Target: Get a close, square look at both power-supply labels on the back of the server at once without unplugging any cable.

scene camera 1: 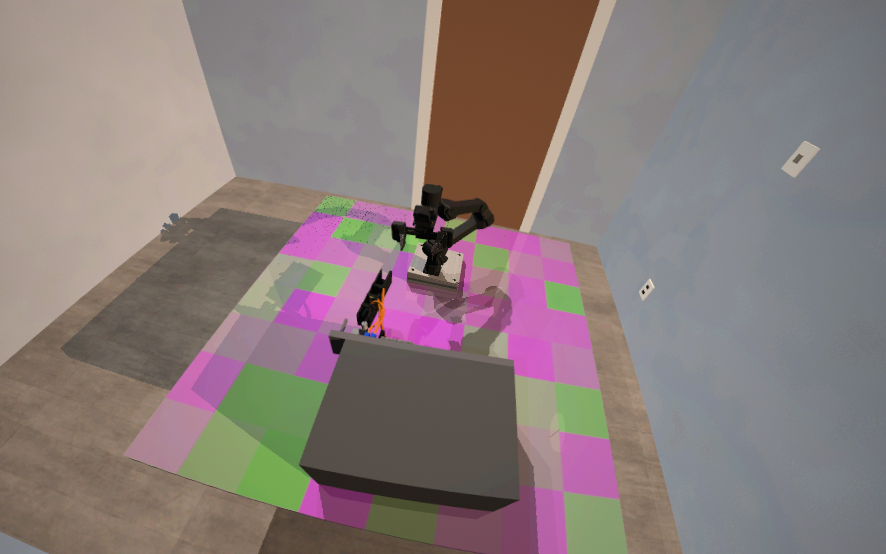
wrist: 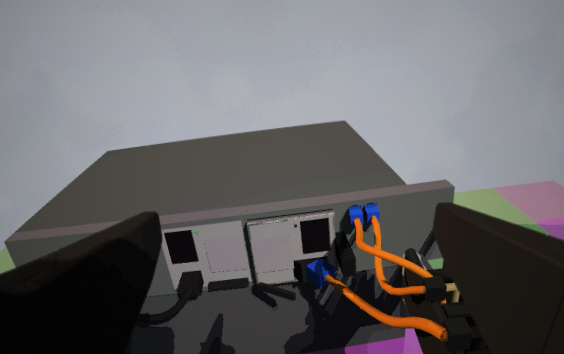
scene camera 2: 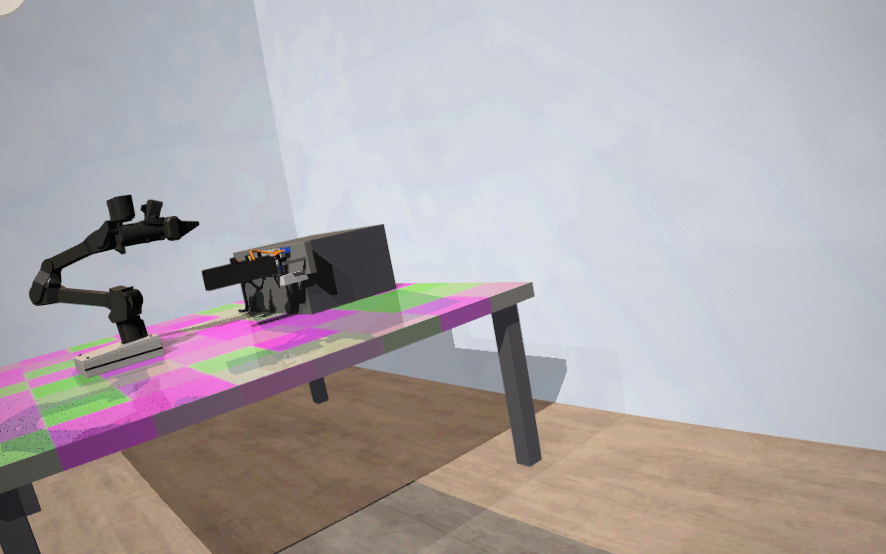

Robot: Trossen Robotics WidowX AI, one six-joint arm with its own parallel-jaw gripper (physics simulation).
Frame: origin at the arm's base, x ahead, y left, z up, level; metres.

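Seen in the pictures: gripper, between the fingertips: (scene camera 1: pixel 416 251) (wrist: pixel 298 222) (scene camera 2: pixel 194 223); arm's base, origin of its link: (scene camera 1: pixel 432 269) (scene camera 2: pixel 134 339).
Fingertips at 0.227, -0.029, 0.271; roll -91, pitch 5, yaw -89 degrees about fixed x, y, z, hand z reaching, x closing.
Offsets run from my fingertips to a thing's top centre, as dx, dy, dz. "spot": to the spot under its first point. Level surfaces: height alone.
The server (scene camera 1: pixel 418 418) (scene camera 2: pixel 356 261) (wrist: pixel 250 170) sits on the table with its back toward the arm. In the wrist view the left power-supply label {spot: +0.224, +0.080, -0.156} (wrist: pixel 226 254) and right power-supply label {spot: +0.217, +0.032, -0.155} (wrist: pixel 272 253) are pale, blank-looking rectangles below the middle. They appear side by side, slightly tilted and small, with no readable text. A black power plug {+0.211, +0.120, -0.173} (wrist: pixel 190 284) sits at the lower left of the left supply. A blue plug {+0.216, -0.013, -0.173} (wrist: pixel 317 272) with an orange cable {spot: +0.145, -0.054, -0.178} (wrist: pixel 372 312) is in front of the right supply's lower right corner. My gripper (scene camera 2: pixel 197 224) (wrist: pixel 298 222) is open and empty, apart from the server.
A black cable-management arm (scene camera 1: pixel 372 299) (scene camera 2: pixel 238 274) juts from the server's back toward my arm's side. Two blue connectors (wrist: pixel 355 216) (wrist: pixel 371 212) carry orange cables into it. The arm's pale base (scene camera 1: pixel 435 277) (scene camera 2: pixel 120 357) stands on the checkered table {dz -0.319} (scene camera 1: pixel 581 457) (scene camera 2: pixel 405 300).
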